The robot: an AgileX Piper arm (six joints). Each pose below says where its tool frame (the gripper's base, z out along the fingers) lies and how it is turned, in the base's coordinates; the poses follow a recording.
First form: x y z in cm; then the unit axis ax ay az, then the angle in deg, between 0 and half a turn.
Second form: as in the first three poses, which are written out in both.
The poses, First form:
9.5 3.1 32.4 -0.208 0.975 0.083 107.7
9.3 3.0 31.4 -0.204 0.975 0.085 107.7
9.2 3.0 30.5 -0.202 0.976 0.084 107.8
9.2 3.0 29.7 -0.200 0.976 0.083 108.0
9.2 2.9 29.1 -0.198 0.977 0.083 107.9
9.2 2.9 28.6 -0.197 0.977 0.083 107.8
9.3 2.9 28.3 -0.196 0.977 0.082 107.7
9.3 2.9 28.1 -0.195 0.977 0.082 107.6
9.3 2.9 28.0 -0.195 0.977 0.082 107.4
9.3 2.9 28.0 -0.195 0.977 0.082 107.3
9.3 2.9 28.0 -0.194 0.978 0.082 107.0
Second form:
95 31 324 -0.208 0.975 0.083 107.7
93 30 314 -0.204 0.975 0.085 107.7
92 30 305 -0.202 0.976 0.084 107.8
92 30 297 -0.200 0.976 0.083 108.0
92 29 291 -0.198 0.977 0.083 107.9
92 29 286 -0.197 0.977 0.083 107.8
93 29 283 -0.196 0.977 0.082 107.7
93 29 281 -0.195 0.977 0.082 107.6
93 29 280 -0.195 0.977 0.082 107.4
93 29 280 -0.195 0.977 0.082 107.3
93 29 280 -0.194 0.978 0.082 107.0

